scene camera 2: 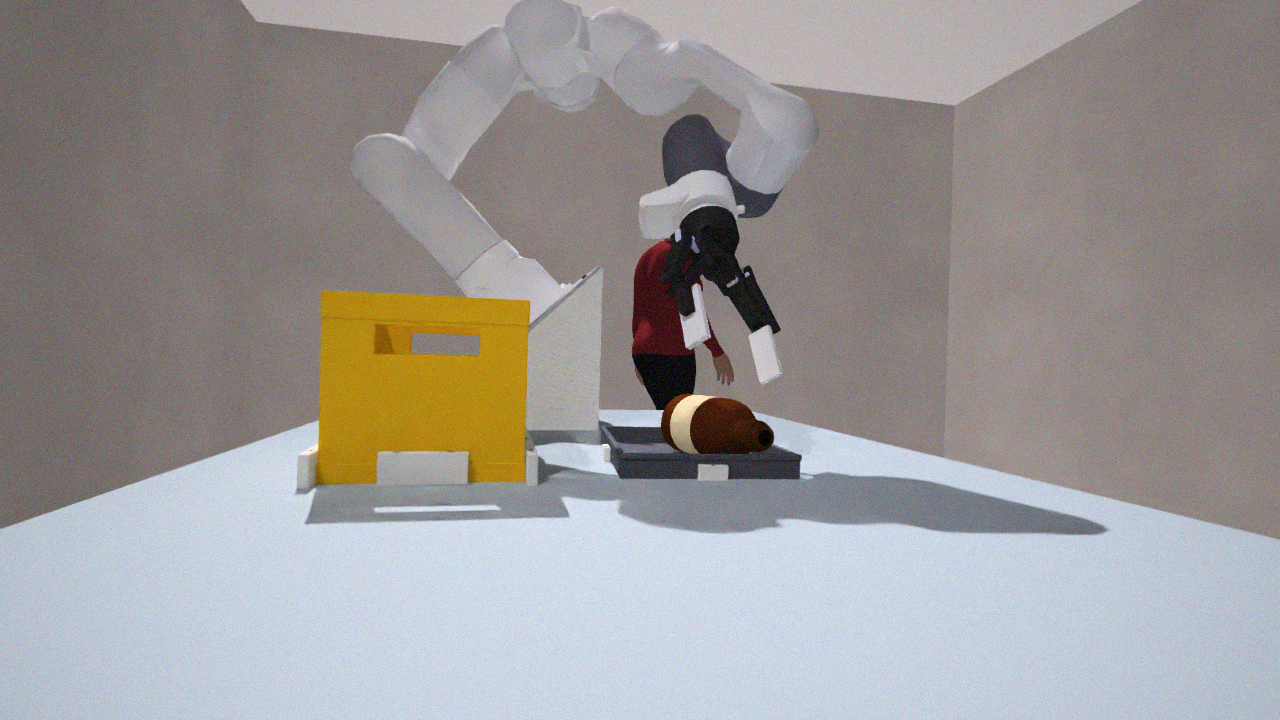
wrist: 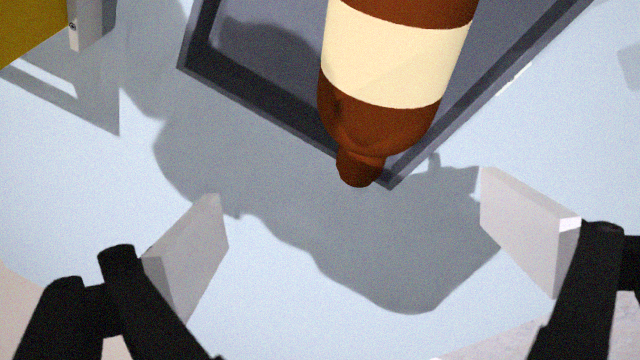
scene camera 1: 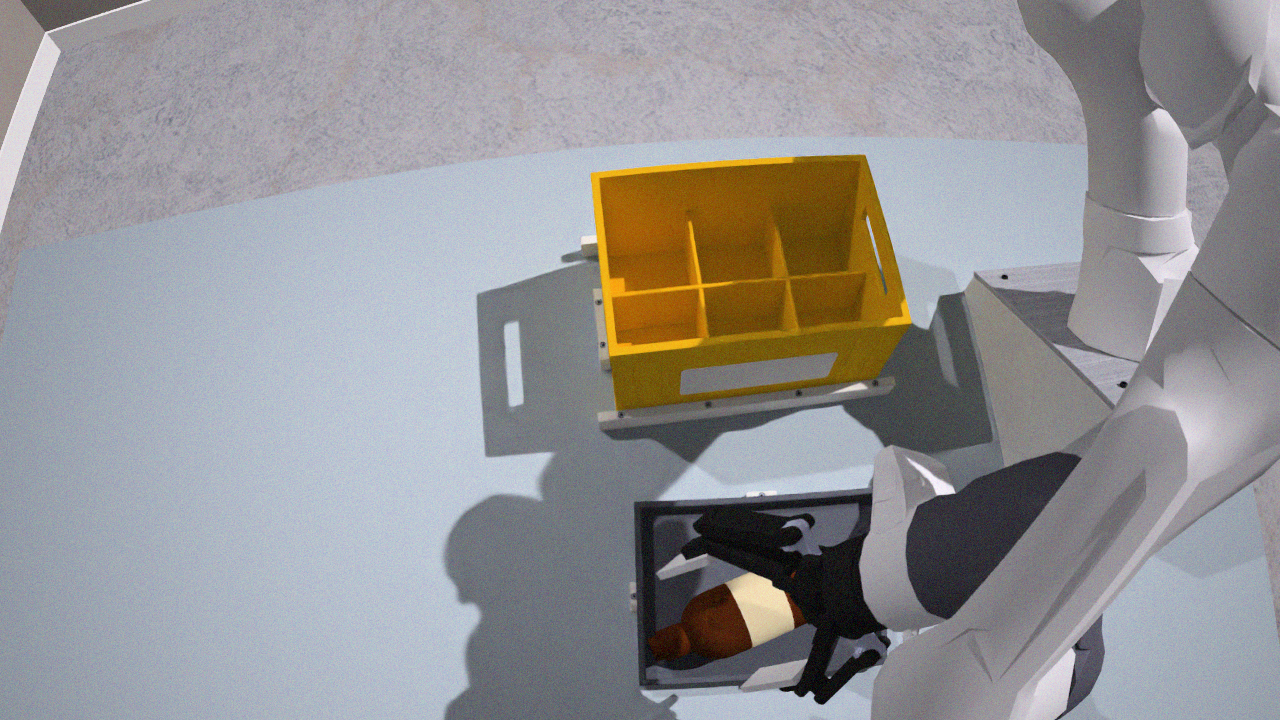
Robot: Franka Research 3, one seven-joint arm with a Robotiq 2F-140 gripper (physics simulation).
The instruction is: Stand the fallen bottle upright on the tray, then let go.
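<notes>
The brown bottle (scene camera 1: 765,610) (scene camera 2: 716,426) (wrist: 392,62) with a cream label lies on its side in the dark grey tray (scene camera 1: 640,559) (scene camera 2: 662,468) (wrist: 239,90). In scene camera 1 its neck points to the tray's lower left corner; its base end is hidden under the gripper. In scene camera 2 its mouth faces right and toward the camera. My gripper (scene camera 1: 727,619) (scene camera 2: 732,358) (wrist: 352,209) is open and empty. It hangs tilted above the bottle, its pale fingertips wide apart and clear of it. In the wrist view the neck lies beyond the space between the fingertips.
A yellow crate (scene camera 1: 646,380) (scene camera 2: 420,407) (wrist: 30,27) with compartments stands beside the tray, held by pale strips (scene camera 1: 751,404). The arm's slanted base block (scene camera 1: 1029,376) (scene camera 2: 568,376) stands behind. A person in red (scene camera 2: 657,308) stands beyond the table.
</notes>
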